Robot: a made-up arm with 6 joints. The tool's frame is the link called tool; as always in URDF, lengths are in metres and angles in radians. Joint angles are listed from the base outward.
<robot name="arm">
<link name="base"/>
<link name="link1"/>
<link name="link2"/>
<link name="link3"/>
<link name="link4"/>
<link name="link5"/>
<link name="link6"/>
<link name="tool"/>
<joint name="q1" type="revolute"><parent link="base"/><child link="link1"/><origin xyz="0.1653 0.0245 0.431" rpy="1.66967 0.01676 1.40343"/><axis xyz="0 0 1"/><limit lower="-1.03" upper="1.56"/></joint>
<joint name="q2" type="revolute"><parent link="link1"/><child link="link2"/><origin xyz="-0.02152 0.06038 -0.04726" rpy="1.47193 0.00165 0.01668"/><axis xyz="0 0 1"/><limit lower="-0.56" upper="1.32"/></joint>
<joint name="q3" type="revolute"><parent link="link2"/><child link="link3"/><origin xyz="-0.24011 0.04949 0.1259" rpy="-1.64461 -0.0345 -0.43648"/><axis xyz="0 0 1"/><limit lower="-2.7" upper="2.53"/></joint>
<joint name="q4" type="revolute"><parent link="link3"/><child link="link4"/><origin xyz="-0.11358 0.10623 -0.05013" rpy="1.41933 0.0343 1.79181"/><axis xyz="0 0 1"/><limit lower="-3.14" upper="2.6"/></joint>
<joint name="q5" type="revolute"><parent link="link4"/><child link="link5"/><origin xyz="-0.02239 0.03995 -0.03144" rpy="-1.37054 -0.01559 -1.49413"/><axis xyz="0 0 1"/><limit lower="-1.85" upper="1.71"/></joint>
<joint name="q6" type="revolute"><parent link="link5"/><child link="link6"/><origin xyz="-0.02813 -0.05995 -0.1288" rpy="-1.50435 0.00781 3.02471"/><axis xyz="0 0 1"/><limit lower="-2.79" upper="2.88"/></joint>
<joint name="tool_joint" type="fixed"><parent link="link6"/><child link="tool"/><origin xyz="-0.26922 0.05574 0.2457" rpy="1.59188 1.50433 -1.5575"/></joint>
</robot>
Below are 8 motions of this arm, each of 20 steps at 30 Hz.
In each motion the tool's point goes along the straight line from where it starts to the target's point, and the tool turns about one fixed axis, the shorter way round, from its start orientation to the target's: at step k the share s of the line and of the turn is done. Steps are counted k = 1, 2, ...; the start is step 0. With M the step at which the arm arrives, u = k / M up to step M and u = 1 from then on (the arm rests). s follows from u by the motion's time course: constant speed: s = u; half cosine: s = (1 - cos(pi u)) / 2; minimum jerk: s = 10 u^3 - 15 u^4 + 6 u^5.
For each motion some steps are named. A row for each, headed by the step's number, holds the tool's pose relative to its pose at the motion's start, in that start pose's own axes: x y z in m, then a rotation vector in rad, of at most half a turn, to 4 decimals.
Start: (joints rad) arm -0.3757 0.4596 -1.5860 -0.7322 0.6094 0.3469
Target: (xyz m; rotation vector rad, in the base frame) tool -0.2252 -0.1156 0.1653 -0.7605 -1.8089 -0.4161
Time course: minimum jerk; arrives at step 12
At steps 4, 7, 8, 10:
4: -0.0161 0.0773 -0.0068 -0.1883 -0.0538 -0.0923
7: -0.0502 0.2407 -0.0211 -0.5863 -0.1673 -0.2875
8: -0.0607 0.2910 -0.0255 -0.7090 -0.2024 -0.3476
10: -0.0741 0.3553 -0.0312 -0.8654 -0.2470 -0.4244

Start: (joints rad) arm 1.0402 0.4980 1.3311 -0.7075 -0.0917 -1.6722
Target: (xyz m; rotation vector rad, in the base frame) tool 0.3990 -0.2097 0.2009 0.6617 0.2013 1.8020
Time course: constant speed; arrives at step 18
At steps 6, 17, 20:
6: -0.0135 -0.0158 -0.0236 -0.1964 -0.1717 0.1908
17: -0.0381 -0.0448 -0.0670 -0.5566 -0.4864 0.5405
20: -0.0404 -0.0474 -0.0709 -0.5893 -0.5150 0.5723

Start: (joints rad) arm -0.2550 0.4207 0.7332 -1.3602 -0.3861 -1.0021
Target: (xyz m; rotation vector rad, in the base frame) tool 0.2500 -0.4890 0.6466 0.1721 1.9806 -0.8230
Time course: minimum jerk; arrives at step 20
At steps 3, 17, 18, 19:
3: 0.0024 -0.0018 -0.0065 0.0263 0.0054 0.0009
17: 0.0868 -0.0651 -0.2363 0.9606 0.1967 0.0330
18: 0.0885 -0.0663 -0.2407 0.9785 0.2004 0.0336
19: 0.0891 -0.0668 -0.2425 0.9858 0.2019 0.0339

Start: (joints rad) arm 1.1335 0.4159 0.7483 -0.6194 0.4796 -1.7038
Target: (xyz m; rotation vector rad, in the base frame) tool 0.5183 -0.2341 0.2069 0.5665 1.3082 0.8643
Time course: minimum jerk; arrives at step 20
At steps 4, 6, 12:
4: 0.0064 -0.0213 -0.0030 0.0242 -0.0139 0.0395
6: 0.0181 -0.0598 -0.0086 0.0681 -0.0391 0.1112
12: 0.0756 -0.2504 -0.0359 0.2849 -0.1636 0.4655

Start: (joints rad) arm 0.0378 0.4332 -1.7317 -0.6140 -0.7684 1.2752
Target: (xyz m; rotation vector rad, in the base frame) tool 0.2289 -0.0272 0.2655 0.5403 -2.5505 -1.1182
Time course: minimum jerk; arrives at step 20
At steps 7, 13, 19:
7: 0.0029 -0.0074 -0.0186 0.0498 -0.0131 -0.0987
13: 0.0093 -0.0241 -0.0606 0.1620 -0.0427 -0.3209
19: 0.0121 -0.0315 -0.0791 0.2116 -0.0558 -0.4191

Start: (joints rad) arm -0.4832 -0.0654 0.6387 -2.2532 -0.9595 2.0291
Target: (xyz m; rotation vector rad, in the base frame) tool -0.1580 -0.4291 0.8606 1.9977 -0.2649 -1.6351
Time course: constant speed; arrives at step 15
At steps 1, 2, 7, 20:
1: -0.0028 -0.0026 0.0055 -0.0056 -0.0111 0.0206
2: -0.0056 -0.0053 0.0110 -0.0112 -0.0222 0.0412
7: -0.0196 -0.0185 0.0387 -0.0391 -0.0777 0.1443
20: -0.0419 -0.0397 0.0828 -0.0837 -0.1666 0.3092

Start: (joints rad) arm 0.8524 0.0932 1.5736 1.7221 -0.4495 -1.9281
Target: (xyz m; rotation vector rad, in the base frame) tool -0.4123 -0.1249 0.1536 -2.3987 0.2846 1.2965
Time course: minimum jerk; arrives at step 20
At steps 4, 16, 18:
4: 0.0004 0.0061 0.0001 0.0049 0.0194 0.0162
16: 0.0068 0.0992 0.0010 0.0794 0.3160 0.2632
18: 0.0071 0.1044 0.0010 0.0836 0.3326 0.2769

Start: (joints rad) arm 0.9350 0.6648 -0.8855 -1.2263 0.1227 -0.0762
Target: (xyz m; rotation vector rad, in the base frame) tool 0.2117 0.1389 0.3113 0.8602 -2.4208 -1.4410
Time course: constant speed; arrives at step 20
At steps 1, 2, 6, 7, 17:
1: -0.0052 0.0077 -0.0098 -0.0240 -0.0072 0.0036
2: -0.0105 0.0154 -0.0196 -0.0480 -0.0145 0.0072
6: -0.0315 0.0463 -0.0587 -0.1440 -0.0435 0.0215
7: -0.0367 0.0540 -0.0685 -0.1680 -0.0507 0.0251
17: -0.0892 0.1311 -0.1663 -0.4080 -0.1231 0.0609

